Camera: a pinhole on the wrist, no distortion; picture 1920 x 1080 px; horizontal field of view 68.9 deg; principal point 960.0 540.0 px. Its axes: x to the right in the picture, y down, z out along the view. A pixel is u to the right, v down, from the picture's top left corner.
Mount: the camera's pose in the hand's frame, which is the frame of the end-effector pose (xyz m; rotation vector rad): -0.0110 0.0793 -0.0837 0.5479 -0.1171 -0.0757
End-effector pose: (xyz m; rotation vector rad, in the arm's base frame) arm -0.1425 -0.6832 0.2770 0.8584 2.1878 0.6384
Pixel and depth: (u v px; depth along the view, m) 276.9 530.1 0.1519
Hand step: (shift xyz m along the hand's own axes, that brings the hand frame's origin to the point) -0.1044 0.0078 0.0377
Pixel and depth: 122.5 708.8 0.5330
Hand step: -0.3943 -0.1076 0.3726
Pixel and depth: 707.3 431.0 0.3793
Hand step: -0.1298 -0.1341 0.2160
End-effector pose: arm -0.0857 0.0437 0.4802 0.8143 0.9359 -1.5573
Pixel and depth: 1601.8 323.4 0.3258
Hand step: 0.0922 -0.1467 0.1795
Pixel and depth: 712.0 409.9 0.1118
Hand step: -0.0457 0.0149 0.0038
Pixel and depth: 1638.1 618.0 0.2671
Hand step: 0.0828 -0.0589 0.1621
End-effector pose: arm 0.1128 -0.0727 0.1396 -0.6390 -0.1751 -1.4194
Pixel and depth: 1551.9 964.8 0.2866
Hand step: 0.0750 -0.0067 0.2156
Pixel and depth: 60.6 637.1 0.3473
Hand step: -0.2767 -0.0560 0.2029
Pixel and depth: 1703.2 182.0 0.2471
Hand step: 0.0840 -0.1152 0.1045
